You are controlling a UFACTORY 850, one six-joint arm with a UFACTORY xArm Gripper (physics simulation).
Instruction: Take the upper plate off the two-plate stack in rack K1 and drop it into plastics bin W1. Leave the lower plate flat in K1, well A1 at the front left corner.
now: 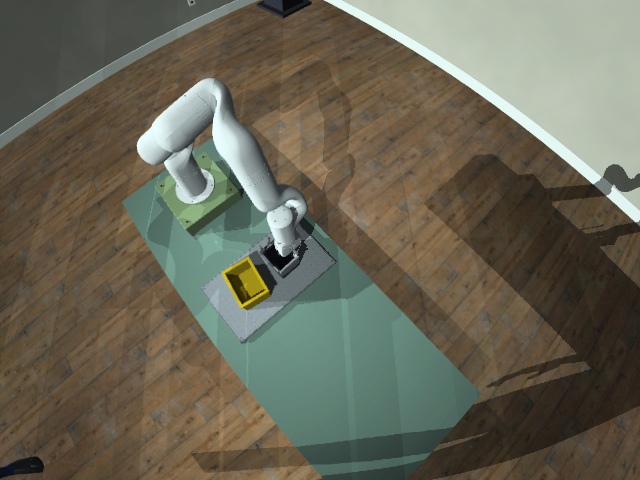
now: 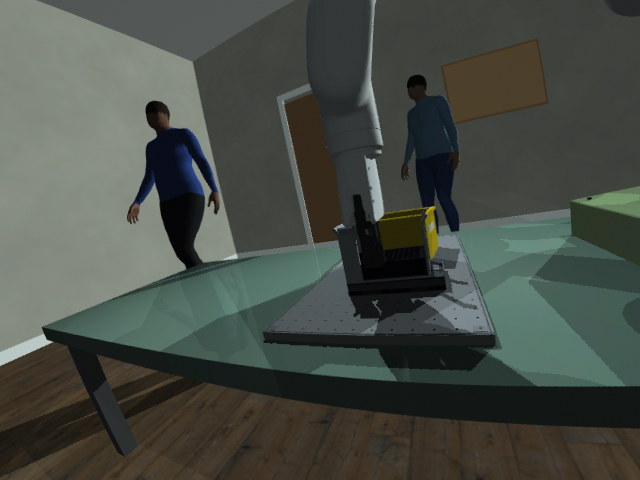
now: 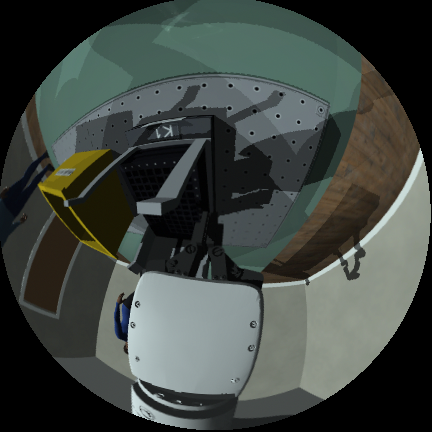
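Note:
Rack K1 (image 1: 290,269) (image 2: 398,284) (image 3: 192,128) is a dark rack with grey upright guides. A black gridded plate surface (image 2: 405,254) (image 3: 186,201) lies between the guides. I cannot tell the upper plate from the lower one, and the lower plate's seating in well A1 is hidden. My gripper (image 2: 373,258) (image 3: 210,219) is shut and empty, its dark fingers pointing down at the rack, close to one side of the plate area; contact cannot be told. The yellow bin W1 (image 1: 256,301) (image 2: 405,232) (image 3: 76,174) stands upright beside the rack, and no plate shows inside it.
A grey perforated board (image 1: 316,262) (image 2: 309,316) (image 3: 241,95) lies under rack and bin on the green table (image 1: 320,372) (image 2: 222,310). The arm's green mounting block (image 1: 204,209) (image 2: 610,227) stands behind. The rack's tall grey guides (image 2: 352,258) (image 3: 181,175) rise close to the fingers.

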